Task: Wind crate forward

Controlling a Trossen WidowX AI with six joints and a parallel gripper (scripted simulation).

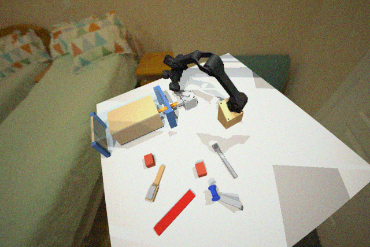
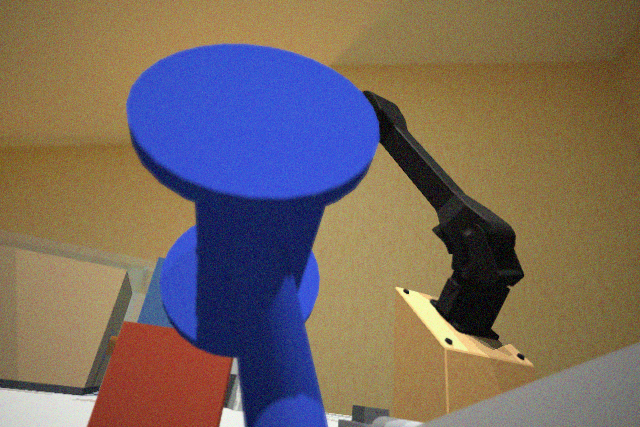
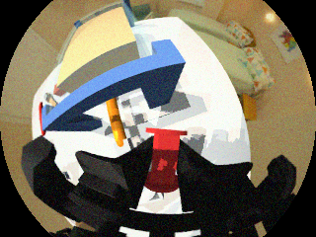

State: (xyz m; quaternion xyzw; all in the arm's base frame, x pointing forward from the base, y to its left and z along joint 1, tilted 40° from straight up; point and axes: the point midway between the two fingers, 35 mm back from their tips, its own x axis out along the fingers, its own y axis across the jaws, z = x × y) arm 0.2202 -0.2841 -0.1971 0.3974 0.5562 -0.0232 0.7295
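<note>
The grey crank arm lies 40 mm behind my gripper tip, 40 mm to the left of it and 30 mm below it. From my gripper tip the other things lie so: winch drum 70 mm behind, 90 mm to the left, 100 mm below; mouth frame 90 mm ahead, 80 mm to the left, 30 mm below; red grip 10 mm behind, 10 mm to the left.
</note>
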